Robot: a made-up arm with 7 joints. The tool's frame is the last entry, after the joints. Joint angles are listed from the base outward. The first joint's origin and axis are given. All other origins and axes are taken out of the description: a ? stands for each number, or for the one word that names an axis. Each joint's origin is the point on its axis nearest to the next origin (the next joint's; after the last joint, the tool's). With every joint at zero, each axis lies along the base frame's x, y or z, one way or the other. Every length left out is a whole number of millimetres.
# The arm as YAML. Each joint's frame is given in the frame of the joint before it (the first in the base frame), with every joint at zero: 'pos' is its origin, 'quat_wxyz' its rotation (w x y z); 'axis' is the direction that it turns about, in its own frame. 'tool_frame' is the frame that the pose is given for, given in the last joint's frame.
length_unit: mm
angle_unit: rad
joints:
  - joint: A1
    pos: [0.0, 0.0, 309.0]
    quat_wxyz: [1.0, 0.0, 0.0, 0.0]
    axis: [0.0, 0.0, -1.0]
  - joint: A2
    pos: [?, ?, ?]
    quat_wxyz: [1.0, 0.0, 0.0, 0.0]
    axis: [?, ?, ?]
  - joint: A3
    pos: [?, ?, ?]
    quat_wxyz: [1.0, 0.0, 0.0, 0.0]
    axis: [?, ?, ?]
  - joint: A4
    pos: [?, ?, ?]
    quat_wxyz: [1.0, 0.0, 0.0, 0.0]
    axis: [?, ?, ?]
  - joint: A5
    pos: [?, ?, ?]
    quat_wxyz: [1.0, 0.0, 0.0, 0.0]
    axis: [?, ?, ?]
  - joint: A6
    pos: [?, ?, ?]
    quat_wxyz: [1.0, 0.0, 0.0, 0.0]
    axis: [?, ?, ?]
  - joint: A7
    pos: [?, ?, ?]
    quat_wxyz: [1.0, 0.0, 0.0, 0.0]
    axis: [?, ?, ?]
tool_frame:
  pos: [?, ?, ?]
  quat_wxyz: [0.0, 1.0, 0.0, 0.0]
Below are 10 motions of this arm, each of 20 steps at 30 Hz.
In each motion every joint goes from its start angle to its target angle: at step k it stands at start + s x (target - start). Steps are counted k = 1, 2, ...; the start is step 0. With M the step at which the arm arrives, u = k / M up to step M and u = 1 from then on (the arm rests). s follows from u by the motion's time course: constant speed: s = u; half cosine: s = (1 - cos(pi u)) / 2; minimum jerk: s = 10 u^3 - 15 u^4 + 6 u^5.
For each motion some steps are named. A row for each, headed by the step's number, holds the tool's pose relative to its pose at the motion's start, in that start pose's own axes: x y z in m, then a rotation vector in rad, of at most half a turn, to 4 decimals.
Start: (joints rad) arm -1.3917 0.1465 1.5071 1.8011 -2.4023 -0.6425 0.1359
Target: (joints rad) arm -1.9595 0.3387 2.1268 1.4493 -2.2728 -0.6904 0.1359
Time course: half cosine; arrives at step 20
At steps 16, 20:
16: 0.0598 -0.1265 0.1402 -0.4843 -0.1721 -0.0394
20: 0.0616 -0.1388 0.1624 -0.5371 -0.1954 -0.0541

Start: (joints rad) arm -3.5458 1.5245 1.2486 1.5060 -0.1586 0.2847 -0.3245
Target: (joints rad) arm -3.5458 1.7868 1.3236 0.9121 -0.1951 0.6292 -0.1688
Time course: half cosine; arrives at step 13
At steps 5, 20:
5: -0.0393 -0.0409 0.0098 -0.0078 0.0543 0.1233
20: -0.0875 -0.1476 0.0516 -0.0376 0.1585 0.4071

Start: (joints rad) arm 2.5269 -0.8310 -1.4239 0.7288 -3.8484 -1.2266 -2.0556
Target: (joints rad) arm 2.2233 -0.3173 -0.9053 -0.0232 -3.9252 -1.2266 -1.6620
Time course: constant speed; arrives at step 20
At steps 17, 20:
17: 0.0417 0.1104 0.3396 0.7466 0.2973 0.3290
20: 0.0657 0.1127 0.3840 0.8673 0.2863 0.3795

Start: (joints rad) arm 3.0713 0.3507 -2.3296 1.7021 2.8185 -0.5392 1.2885
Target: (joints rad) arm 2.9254 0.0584 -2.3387 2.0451 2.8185 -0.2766 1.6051
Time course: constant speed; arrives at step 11
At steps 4, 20:
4: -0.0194 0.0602 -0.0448 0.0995 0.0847 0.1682
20: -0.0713 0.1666 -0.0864 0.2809 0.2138 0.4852

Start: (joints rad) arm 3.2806 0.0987 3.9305 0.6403 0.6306 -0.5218 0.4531
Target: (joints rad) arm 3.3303 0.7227 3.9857 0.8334 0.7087 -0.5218 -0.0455
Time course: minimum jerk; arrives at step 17
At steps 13, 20:
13: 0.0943 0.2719 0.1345 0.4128 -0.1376 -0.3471
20: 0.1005 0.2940 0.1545 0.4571 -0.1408 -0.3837

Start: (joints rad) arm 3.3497 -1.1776 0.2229 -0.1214 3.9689 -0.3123 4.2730
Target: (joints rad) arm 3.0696 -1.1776 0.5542 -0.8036 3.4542 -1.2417 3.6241
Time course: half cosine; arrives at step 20
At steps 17, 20:
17: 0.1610 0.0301 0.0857 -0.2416 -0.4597 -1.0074
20: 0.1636 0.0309 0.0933 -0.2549 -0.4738 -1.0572

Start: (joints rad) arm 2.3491 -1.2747 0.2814 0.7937 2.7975 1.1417 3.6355
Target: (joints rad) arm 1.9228 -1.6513 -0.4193 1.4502 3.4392 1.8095 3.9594
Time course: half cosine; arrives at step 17
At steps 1, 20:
1: 0.0001 0.0010 0.0006 0.0025 0.0006 0.0010
20: -0.1278 0.0701 0.0690 0.2727 0.3399 -0.1485

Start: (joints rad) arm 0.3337 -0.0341 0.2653 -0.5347 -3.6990 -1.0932 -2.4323
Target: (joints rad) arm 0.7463 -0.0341 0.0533 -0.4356 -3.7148 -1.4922 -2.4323
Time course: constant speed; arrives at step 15
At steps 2, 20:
2: 0.0088 -0.0078 -0.0043 -0.0352 -0.0647 0.0141
20: 0.0703 -0.0504 -0.0137 -0.2427 -0.4984 0.0796

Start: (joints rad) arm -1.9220 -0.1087 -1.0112 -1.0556 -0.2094 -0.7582 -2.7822
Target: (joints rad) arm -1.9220 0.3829 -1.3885 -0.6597 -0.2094 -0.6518 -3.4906
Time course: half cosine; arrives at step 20
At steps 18, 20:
18: -0.1215 -0.3324 0.2048 -0.4337 0.5212 -0.1425
20: -0.1204 -0.3412 0.2106 -0.4514 0.5270 -0.1462

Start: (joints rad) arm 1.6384 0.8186 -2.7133 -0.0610 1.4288 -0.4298 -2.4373
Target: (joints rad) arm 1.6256 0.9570 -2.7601 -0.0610 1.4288 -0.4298 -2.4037
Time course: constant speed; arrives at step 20
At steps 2, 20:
2: -0.0084 -0.0048 0.0011 -0.0074 0.0130 0.0041
20: -0.0820 -0.0495 0.0167 -0.0735 0.1296 0.0421

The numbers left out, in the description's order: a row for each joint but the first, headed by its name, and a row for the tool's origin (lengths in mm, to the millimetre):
A2: xyz 0.0 -11.0 0.0, axis 0.0 1.0 0.0
A3: xyz 0.0 0.0 262.0, axis 0.0 0.0 -1.0
A4: xyz 0.0 -8.0 0.0, axis 0.0 1.0 0.0
A5: xyz 0.0 0.0 292.0, axis 0.0 0.0 -1.0
A6: xyz 0.0 0.0 0.0, axis 0.0 1.0 0.0
A7: xyz 0.0 0.0 137.0, axis 0.0 0.0 -1.0
tool: xyz 0.0 0.0 0.0

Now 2 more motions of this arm.
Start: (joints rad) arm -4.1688 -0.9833 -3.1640 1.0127 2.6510 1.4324 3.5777
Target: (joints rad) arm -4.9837 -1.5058 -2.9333 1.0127 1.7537 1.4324 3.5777
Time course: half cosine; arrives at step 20
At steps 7, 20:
7: 0.0399 -0.0566 0.1024 0.0055 -0.2199 -0.0504
20: 0.0530 -0.1102 0.4064 -0.0768 -0.6481 0.0264

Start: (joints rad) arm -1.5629 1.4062 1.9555 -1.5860 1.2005 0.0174 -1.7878
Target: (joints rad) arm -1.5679 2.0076 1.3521 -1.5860 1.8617 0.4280 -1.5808
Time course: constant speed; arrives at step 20
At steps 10, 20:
10: -0.0552 0.0625 0.0034 0.4579 0.2153 0.1248
20: -0.0514 0.1209 0.0577 0.9777 0.2001 0.2150

